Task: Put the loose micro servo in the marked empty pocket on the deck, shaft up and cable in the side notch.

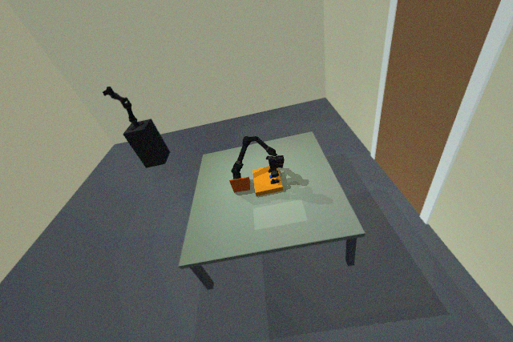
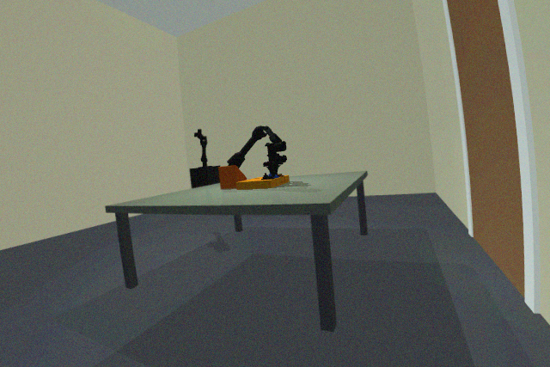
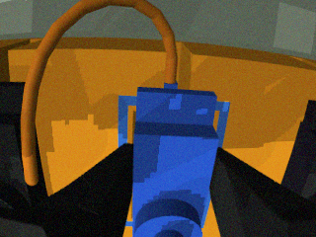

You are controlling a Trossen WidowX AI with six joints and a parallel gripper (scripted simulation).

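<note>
Right now my gripper tip is 120 mm past the orange deck and 30 mm above it.
</note>
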